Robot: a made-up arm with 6 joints. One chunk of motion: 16 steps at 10 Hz.
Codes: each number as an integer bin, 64 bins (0 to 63) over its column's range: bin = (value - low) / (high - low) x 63, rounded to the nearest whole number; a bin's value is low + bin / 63 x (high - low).
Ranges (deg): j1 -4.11..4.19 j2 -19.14..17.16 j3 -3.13..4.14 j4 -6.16..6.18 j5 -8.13..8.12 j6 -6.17..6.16
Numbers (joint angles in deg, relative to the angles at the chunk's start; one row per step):
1: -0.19 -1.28 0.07 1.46 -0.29 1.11
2: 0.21 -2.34 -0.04 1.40 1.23 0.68
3: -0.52 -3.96 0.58 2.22 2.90 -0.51
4: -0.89 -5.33 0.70 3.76 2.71 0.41
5: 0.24 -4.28 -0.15 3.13 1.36 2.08
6: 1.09 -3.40 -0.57 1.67 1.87 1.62
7: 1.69 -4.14 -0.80 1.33 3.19 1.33
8: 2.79 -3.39 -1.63 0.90 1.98 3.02
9: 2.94 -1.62 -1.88 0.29 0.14 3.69
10: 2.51 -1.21 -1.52 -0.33 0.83 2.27
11: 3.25 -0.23 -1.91 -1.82 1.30 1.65
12: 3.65 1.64 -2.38 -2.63 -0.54 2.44
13: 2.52 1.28 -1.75 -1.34 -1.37 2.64
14: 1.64 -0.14 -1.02 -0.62 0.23 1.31
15: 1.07 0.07 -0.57 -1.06 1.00 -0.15
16: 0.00 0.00 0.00 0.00 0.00 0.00
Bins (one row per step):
1: 30 31 28 39 30 37
2: 33 29 27 39 36 35
3: 27 26 32 43 43 29
4: 24 24 33 51 42 34
5: 33 26 26 47 37 42
6: 39 27 22 40 39 40
7: 44 26 20 38 44 38
8: 52 27 13 36 39 47
9: 54 30 11 33 32 50
10: 50 31 14 30 35 43
11: 56 33 11 22 37 40
12: 59 36 6 18 29 44
13: 50 35 12 25 26 45
14: 44 33 18 28 32 38
15: 39 33 22 26 35 31
16: 31 33 27 31 32 32

